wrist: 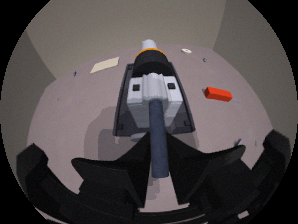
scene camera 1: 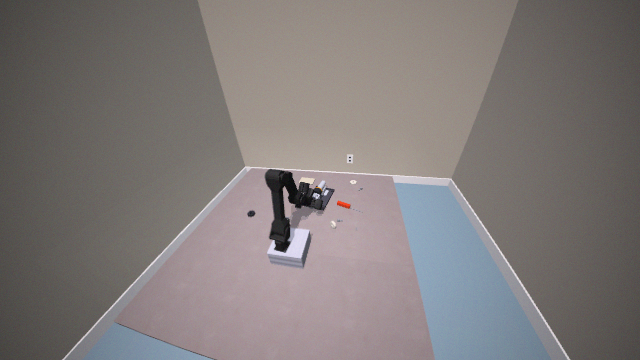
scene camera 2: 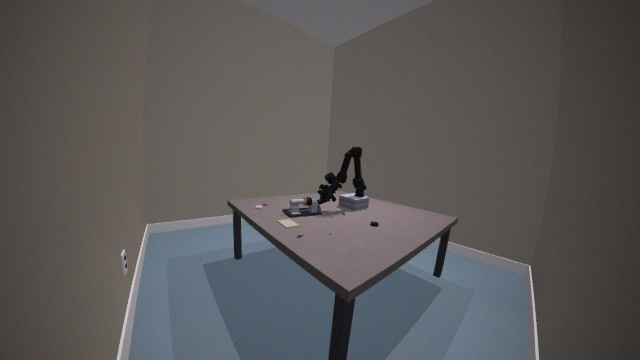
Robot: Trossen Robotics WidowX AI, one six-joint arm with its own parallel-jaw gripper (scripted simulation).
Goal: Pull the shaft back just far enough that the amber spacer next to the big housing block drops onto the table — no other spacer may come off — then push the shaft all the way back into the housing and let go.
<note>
I see my gripper (wrist: 156, 134), a blue-grey shaft (wrist: 158, 147) and a housing block (wrist: 132, 114).
</note>
